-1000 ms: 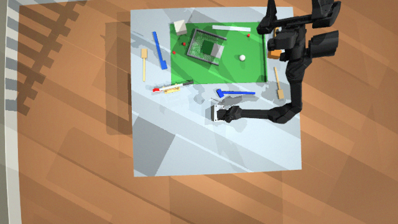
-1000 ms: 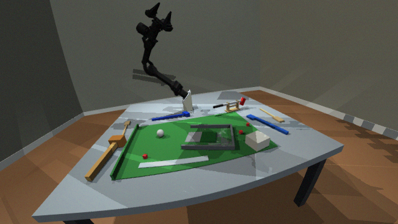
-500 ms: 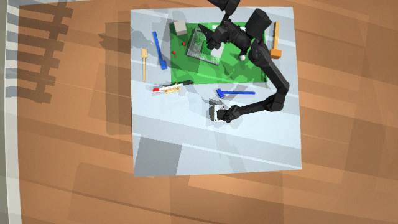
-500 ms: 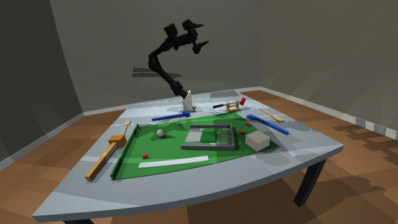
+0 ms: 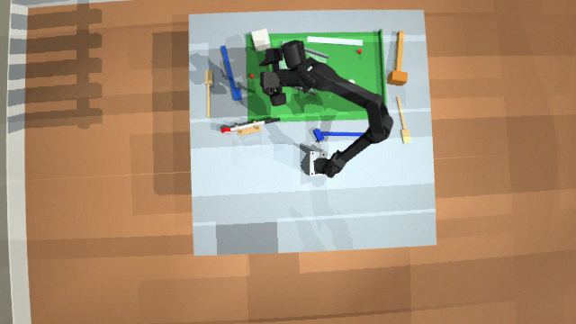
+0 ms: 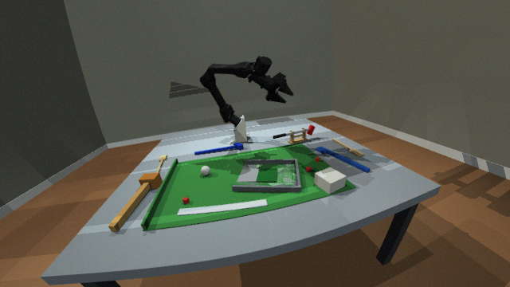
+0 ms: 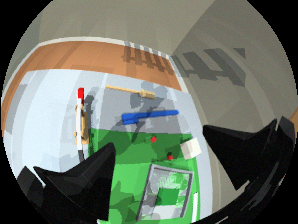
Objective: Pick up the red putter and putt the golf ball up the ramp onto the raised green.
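Now: the blue putter 36 cm to the right of my gripper tip, 27 cm below it and 22 cm behind it. Round my gripper tip: wooden rack (25 cm below, 13 cm behind, 12 cm to the left); white block (33 cm ahead, 26 cm below); green mat (28 cm below, 27 cm to the right, 11 cm ahead).
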